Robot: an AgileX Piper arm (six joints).
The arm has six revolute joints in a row. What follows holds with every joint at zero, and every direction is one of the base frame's.
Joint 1 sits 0.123 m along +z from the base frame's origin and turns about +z.
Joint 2 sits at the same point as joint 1 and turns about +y.
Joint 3 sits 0.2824 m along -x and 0.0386 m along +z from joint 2 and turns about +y.
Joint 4 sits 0.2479 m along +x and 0.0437 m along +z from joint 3 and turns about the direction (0.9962, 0, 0.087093).
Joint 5 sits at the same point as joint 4 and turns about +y.
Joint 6 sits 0.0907 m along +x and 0.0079 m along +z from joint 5 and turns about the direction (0.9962, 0, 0.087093).
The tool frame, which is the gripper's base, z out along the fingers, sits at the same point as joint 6; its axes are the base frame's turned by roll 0, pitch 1.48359 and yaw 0 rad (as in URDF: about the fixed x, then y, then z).
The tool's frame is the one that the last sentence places.
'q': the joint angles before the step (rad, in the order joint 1, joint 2, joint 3, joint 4, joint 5, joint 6). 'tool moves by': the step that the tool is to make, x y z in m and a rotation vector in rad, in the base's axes. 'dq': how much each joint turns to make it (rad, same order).
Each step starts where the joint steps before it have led.
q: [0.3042 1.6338 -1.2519 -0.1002 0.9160 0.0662]
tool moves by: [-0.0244 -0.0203 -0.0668 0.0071 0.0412 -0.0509]
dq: [-0.0439 -0.0062 0.2854 -0.0032 -0.2405 0.0325]
